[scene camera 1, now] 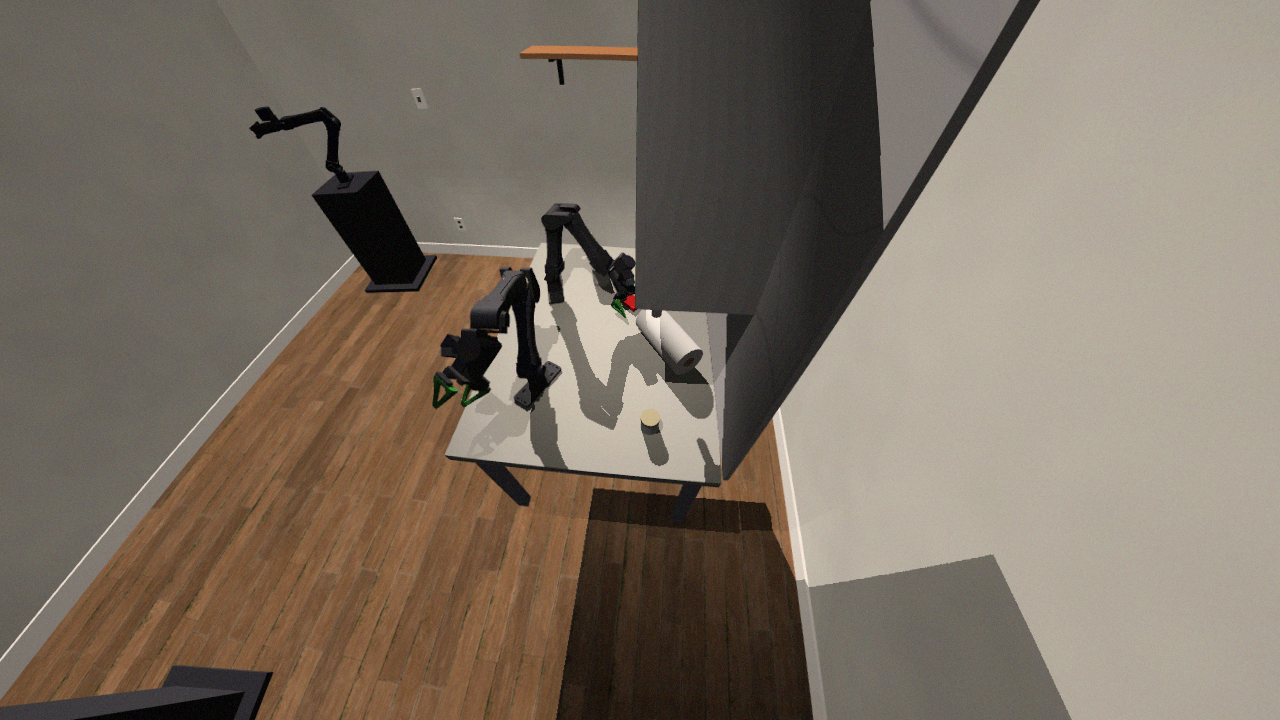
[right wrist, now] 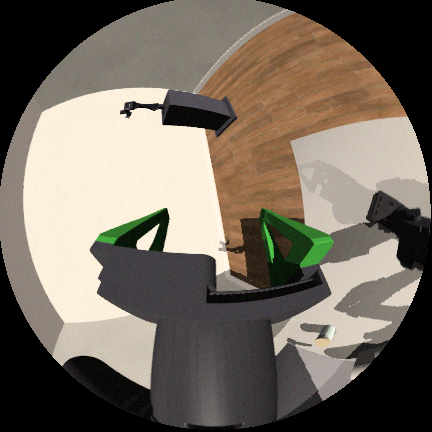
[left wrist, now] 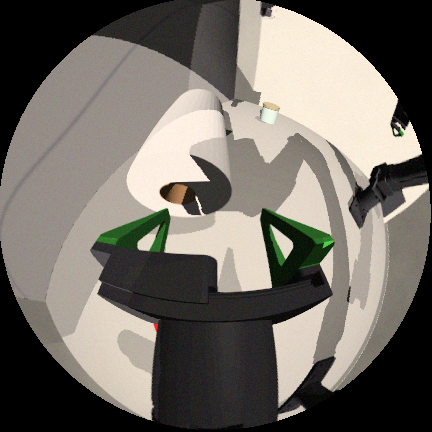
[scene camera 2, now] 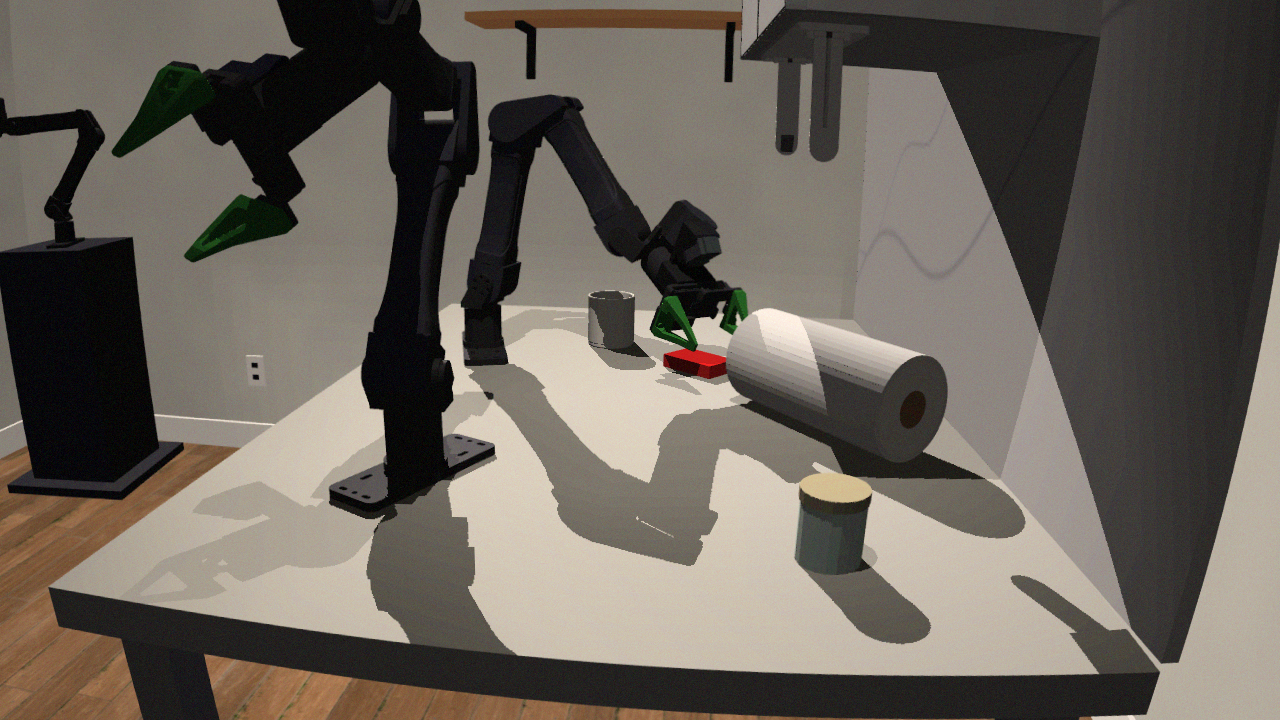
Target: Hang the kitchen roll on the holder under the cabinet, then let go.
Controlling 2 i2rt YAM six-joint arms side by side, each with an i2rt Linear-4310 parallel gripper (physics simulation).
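Places are measured from the left arm's base along level axes (x ahead, y left, z up), in centimetres.
Pixels of known places: left gripper, between the fingertips: point(scene camera 1: 635, 313) point(left wrist: 214, 212) point(scene camera 2: 724, 344); right gripper, between the fingertips: point(scene camera 1: 449, 406) point(right wrist: 213, 212) point(scene camera 2: 152, 209); left arm's base, origin of its link: point(scene camera 1: 555, 289) point(scene camera 2: 483, 349); right arm's base, origin of its link: point(scene camera 1: 538, 383) point(left wrist: 359, 204) point(scene camera 2: 416, 473).
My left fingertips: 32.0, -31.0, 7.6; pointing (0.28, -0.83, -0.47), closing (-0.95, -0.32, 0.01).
For each thing: its top centre in the pictures, then the offset to it from my left fingertips, as dx, dy, dz. "pt": a spot on its surface instead. Level surfaces: height alone.
- white kitchen roll, centre of its top: point(scene camera 2: 835, 329) point(left wrist: 186, 102) point(scene camera 1: 669, 326) +9.7, -14.5, +5.3
- table, height of its surface: dz -7.6
- holder, centre of its top: point(scene camera 2: 807, 31) +3.4, -15.2, +41.3
- red block, centre of its top: point(scene camera 2: 698, 356) point(scene camera 1: 630, 300) +0.8, +14.3, -5.6
- grey cup, a spot on its surface: point(scene camera 2: 611, 320) pt -10.5, +28.3, -2.6
- lidded jar, centre of its top: point(scene camera 2: 835, 487) point(scene camera 1: 650, 417) point(left wrist: 271, 104) point(right wrist: 321, 342) -5.2, -46.9, -0.6
The white kitchen roll point(scene camera 1: 666, 340) point(scene camera 2: 832, 385) point(left wrist: 180, 145) lies on its side on the table point(scene camera 2: 626, 617). Its brown core opening faces my left gripper in the left wrist view. The holder point(scene camera 2: 824, 98) shows two grey arms hanging below the cabinet point(scene camera 1: 716, 161) point(scene camera 2: 966, 31), with no roll between them. My left gripper point(scene camera 1: 629, 312) point(scene camera 2: 714, 340) point(left wrist: 214, 212) is open and empty, low over the table beside the roll's far end. My right gripper point(scene camera 1: 450, 404) point(scene camera 2: 151, 206) point(right wrist: 213, 212) is open and empty, raised away from the roll beyond the table's left edge.
A red block point(scene camera 1: 631, 302) point(scene camera 2: 694, 362) lies near the left gripper and the roll's far end. A grey cup point(scene camera 2: 611, 320) stands behind it. A lidded jar point(scene camera 1: 650, 420) point(scene camera 2: 832, 528) point(left wrist: 270, 114) point(right wrist: 326, 334) stands nearer the front. A wooden shelf point(scene camera 2: 599, 17) is on the back wall.
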